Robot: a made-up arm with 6 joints.
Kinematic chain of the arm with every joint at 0, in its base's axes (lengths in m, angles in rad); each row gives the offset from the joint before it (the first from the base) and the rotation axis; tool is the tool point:
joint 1: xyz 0 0 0.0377 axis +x
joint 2: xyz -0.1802 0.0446 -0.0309 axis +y
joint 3: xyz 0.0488 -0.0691 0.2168 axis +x
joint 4: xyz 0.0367 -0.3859 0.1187 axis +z
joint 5: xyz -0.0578 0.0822 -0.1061 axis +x
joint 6: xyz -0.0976 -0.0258 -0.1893 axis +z
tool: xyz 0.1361 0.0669 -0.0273
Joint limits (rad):
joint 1: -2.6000..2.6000
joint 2: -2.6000..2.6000
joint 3: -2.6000..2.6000
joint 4: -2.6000..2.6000
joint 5: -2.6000..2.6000
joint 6: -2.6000..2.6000
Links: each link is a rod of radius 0.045 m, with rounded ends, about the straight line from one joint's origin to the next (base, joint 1, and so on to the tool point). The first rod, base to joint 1, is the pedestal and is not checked.
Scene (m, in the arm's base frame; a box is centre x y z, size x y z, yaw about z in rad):
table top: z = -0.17
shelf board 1: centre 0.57 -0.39 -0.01 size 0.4 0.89 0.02 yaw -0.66
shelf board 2: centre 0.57 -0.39 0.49 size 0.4 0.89 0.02 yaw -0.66
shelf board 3: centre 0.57 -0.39 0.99 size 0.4 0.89 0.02 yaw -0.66
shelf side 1: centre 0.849 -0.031 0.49 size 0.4 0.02 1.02 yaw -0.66
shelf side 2: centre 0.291 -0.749 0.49 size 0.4 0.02 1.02 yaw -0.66
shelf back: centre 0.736 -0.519 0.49 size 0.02 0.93 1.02 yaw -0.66
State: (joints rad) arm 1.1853 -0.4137 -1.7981 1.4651 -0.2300 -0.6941
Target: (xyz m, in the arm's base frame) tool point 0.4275 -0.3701 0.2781
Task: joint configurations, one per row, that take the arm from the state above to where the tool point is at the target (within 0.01 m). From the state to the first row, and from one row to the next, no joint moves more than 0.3 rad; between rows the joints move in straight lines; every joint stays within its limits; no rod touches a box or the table.
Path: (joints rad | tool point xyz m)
1: 1.1079 -0.1569 -1.8863 1.3200 -0.1042 -0.6835 | -0.1996 -0.5998 0.2372
2: 1.0306 0.1000 -1.9745 1.1749 0.0217 -0.6729 | -0.0595 -0.5545 0.2964
3: 0.9532 0.3568 -2.0626 1.0298 0.1475 -0.6623 | 0.0719 -0.4731 0.3264
4: 0.8758 0.6136 -2.1508 0.8847 0.2733 -0.6517 | 0.1839 -0.3661 0.3208
5: 0.7984 0.8704 -2.2390 0.7396 0.3992 -0.6411 | 0.2675 -0.2460 0.2781
6: 0.8546 0.8124 -2.1366 0.8543 0.1697 -0.8526 | 0.3234 -0.2900 0.2827
7: 0.9108 0.7543 -2.0341 0.9689 -0.0598 -1.0642 | 0.3707 -0.3231 0.2810
8: 0.9670 0.6963 -1.9317 1.0835 -0.2893 -1.2757 | 0.4061 -0.3479 0.2779
9: 1.0232 0.6382 -1.8293 1.1981 -0.5188 -1.4873 | 0.4275 -0.3701 0.2781

